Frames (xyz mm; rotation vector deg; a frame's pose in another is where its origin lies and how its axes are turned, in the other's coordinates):
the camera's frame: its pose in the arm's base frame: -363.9 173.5 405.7 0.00 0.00 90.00
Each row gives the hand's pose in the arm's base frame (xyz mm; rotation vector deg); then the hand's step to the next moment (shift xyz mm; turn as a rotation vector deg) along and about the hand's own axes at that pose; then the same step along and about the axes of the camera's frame.
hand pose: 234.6 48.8 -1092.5 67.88 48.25 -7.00
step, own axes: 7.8 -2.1 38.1 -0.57 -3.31 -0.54
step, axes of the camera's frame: -30.6 -23.9 -2.0 -1.08 2.33 -2.23
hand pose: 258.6 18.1 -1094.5 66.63 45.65 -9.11
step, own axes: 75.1 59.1 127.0 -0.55 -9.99 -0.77
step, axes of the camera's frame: -63.9 -144.4 17.8 -3.68 5.77 -7.34
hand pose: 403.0 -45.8 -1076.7 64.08 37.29 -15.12
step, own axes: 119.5 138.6 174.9 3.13 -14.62 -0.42
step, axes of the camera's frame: -82.4 -225.7 79.7 -5.54 5.10 -12.92
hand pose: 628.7 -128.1 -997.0 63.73 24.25 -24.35
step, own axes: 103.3 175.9 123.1 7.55 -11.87 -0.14
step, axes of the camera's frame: -57.9 -193.5 126.4 -5.26 -0.10 -13.05
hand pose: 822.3 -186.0 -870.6 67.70 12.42 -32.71
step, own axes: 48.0 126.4 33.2 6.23 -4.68 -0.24
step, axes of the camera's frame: -12.4 -102.5 93.4 -2.90 -2.79 -6.67
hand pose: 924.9 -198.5 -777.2 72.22 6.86 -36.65
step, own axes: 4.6 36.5 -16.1 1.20 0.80 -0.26
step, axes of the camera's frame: 18.7 -26.5 23.7 -0.10 -1.46 0.08
